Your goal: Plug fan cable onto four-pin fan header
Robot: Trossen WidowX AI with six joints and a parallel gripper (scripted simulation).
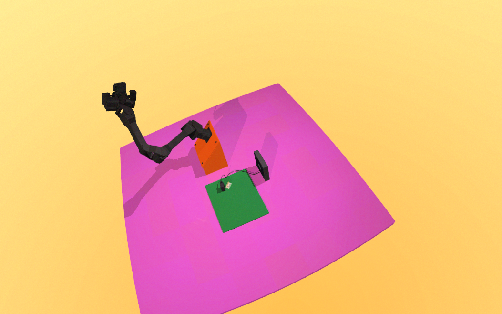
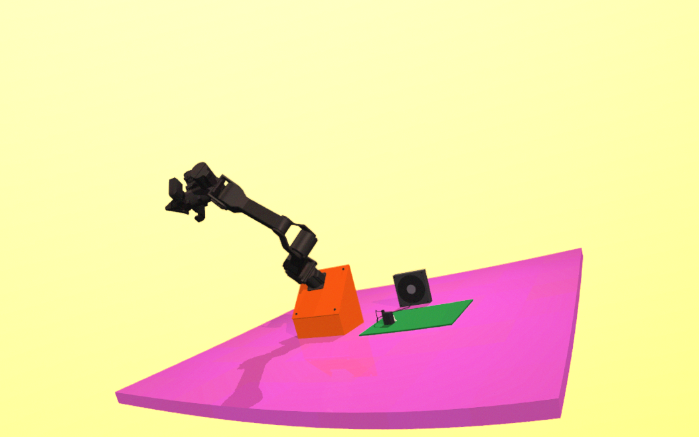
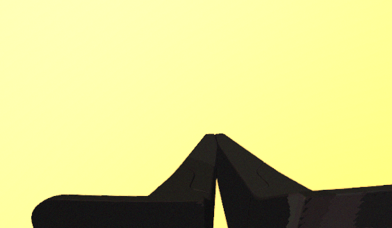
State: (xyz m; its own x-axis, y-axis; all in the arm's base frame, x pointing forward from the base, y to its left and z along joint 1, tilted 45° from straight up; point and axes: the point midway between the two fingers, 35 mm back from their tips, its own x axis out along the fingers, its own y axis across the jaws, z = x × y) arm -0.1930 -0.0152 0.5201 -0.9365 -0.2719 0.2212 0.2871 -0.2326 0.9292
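Right now my gripper tip is 50 cm above the dark fan plug, 48 cm short of it and 35 cm to the right of it. The rest, counted from my gripper tip: white-framed fan header (52 cm below, 48 cm ahead, 38 cm to the left); black fan (57 cm to the left, 49 cm ahead, 46 cm below); green board (57 cm ahead, 54 cm below, 38 cm to the left).
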